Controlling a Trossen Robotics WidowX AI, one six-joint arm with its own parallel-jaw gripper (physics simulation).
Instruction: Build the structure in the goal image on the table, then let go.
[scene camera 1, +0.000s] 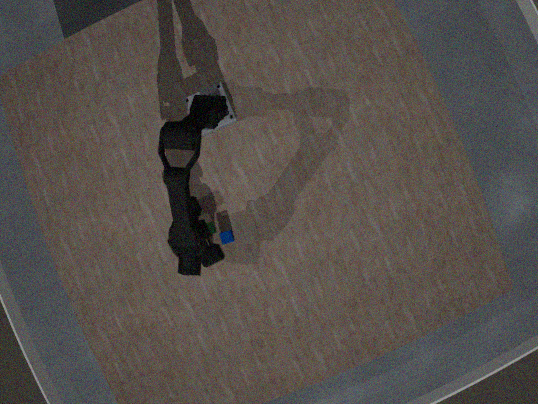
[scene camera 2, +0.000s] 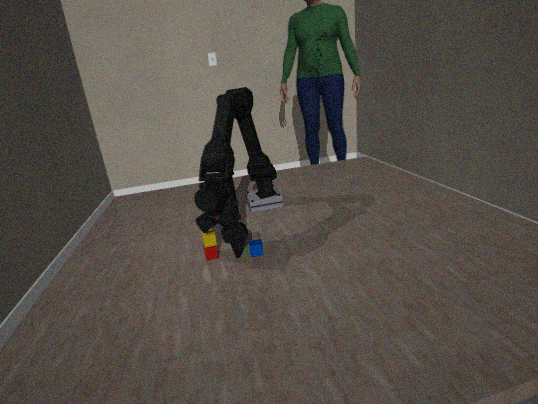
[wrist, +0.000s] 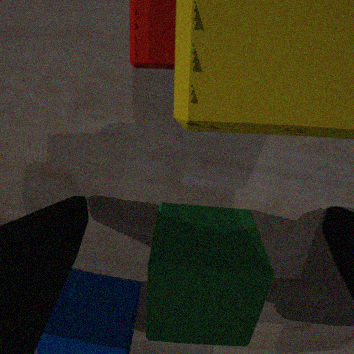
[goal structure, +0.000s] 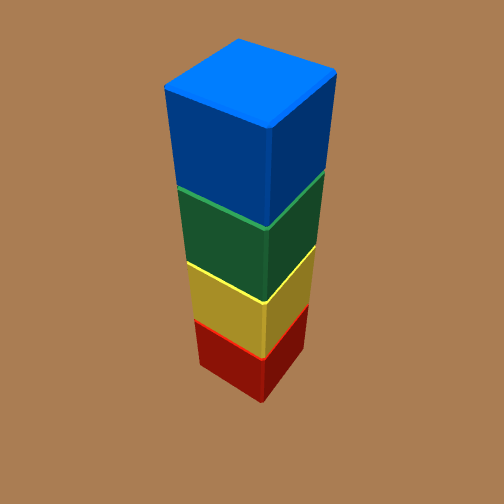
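Note:
A green cube (scene camera 1: 211, 228) (scene camera 2: 245, 248) (wrist: 207, 280) sits low between the two spread fingers of my gripper (wrist: 208, 213), which is open and holds nothing. In scene camera 2 the fingers hide most of the green cube. A blue cube (scene camera 1: 227, 237) (scene camera 2: 256, 248) (wrist: 92, 307) stands beside the green cube, partly behind the left finger in the wrist view. A yellow cube (scene camera 2: 209, 239) (wrist: 270, 65) rests on a red cube (scene camera 2: 211, 253) (wrist: 152, 35). In scene camera 1 the arm hides this stack.
The arm's grey base plate (scene camera 1: 218, 127) (scene camera 2: 265, 203) is bolted behind the cubes. The yellow and red stack stands close to the gripper. A person (scene camera 2: 320, 45) in a green top stands by the back wall. Arm shadows cross the wooden surface (scene camera 1: 320, 280) (scene camera 2: 320, 320).

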